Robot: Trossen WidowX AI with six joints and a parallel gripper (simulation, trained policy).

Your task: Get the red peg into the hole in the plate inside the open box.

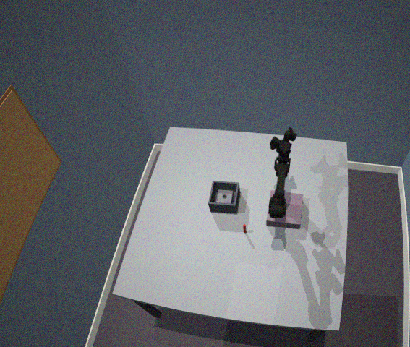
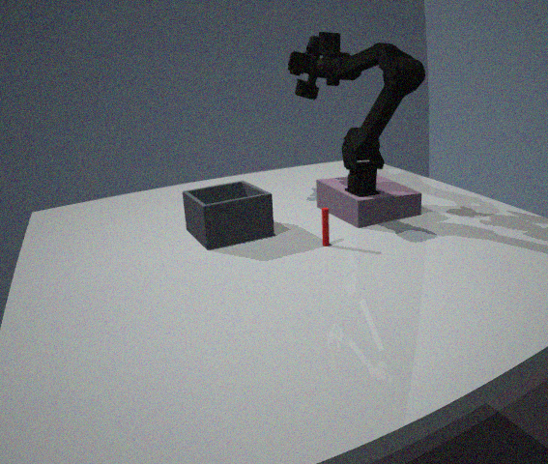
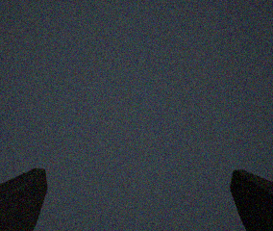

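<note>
Right now my gripper tip is 23 cm short of the red peg, 44 cm to the right of it and 34 cm above it. The rest, counted from my gripper tip: dark box: 37 cm ahead, 24 cm to the left, 35 cm below; pale plate: 37 cm ahead, 24 cm to the left, 34 cm below.
</note>
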